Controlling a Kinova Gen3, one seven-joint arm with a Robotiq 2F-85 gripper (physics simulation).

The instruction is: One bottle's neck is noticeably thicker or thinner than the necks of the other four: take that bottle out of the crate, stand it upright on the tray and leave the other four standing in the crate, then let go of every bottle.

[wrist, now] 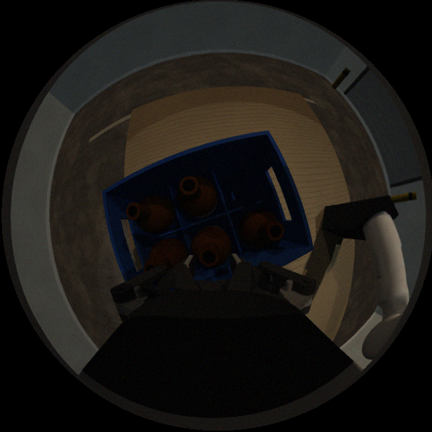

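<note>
The blue crate holds five brown bottles. One bottle stands in the back middle compartment, one bottle back left, one bottle front left, one bottle front middle and one bottle front right. The back right compartment has no bottle. The back middle mouth looks somewhat wide, but the view's distortion and dim light leave neck thickness uncertain. My gripper is open and holds nothing; its fingertips appear on either side of the front middle bottle's mouth. The front left bottle's mouth is partly hidden by the gripper. The tray does not show.
The crate stands on a wooden table. The crate's walls and dividers rise around the bottles. At the right are a black block and a pale arm segment, beyond the crate's right wall.
</note>
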